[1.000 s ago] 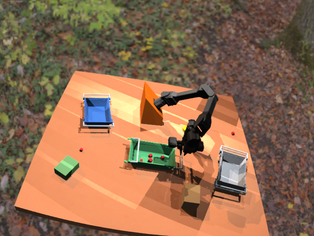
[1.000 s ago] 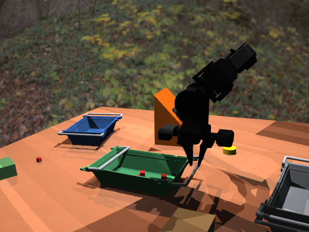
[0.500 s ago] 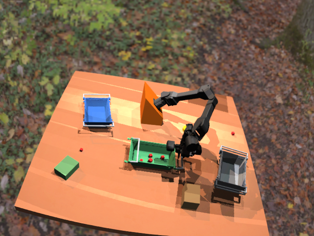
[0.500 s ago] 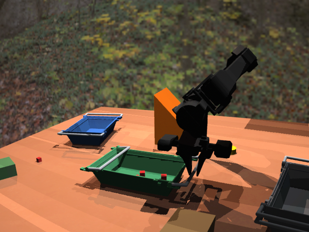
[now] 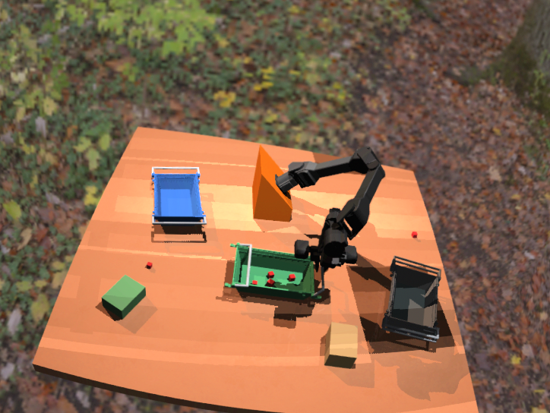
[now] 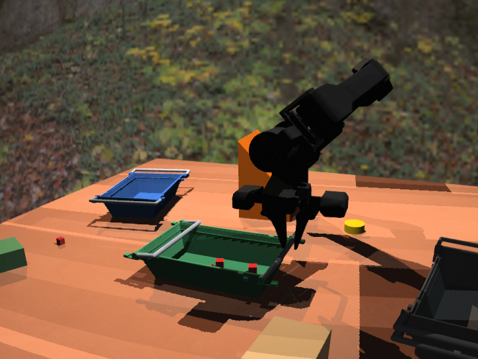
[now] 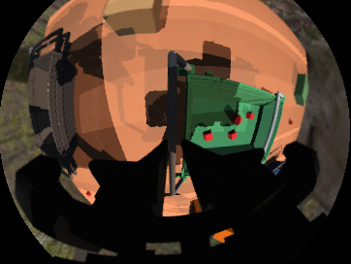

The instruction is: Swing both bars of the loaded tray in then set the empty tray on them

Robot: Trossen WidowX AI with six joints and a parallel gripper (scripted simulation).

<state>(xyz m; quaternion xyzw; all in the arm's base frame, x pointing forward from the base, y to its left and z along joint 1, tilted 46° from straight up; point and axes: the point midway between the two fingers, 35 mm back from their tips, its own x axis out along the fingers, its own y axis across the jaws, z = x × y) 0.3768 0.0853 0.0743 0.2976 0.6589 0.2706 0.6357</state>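
Right now the blue tray is 470 mm to the right of my gripper tip, 330 mm behind it and 30 mm below it. From my gripper tip the other things lie so: yellow disc: 290 mm behind, 100 mm to the left, 60 mm below; tan box: 250 mm ahead, 50 mm to the left, 40 mm below; green box: 590 mm to the right, 140 mm ahead, 50 mm below.
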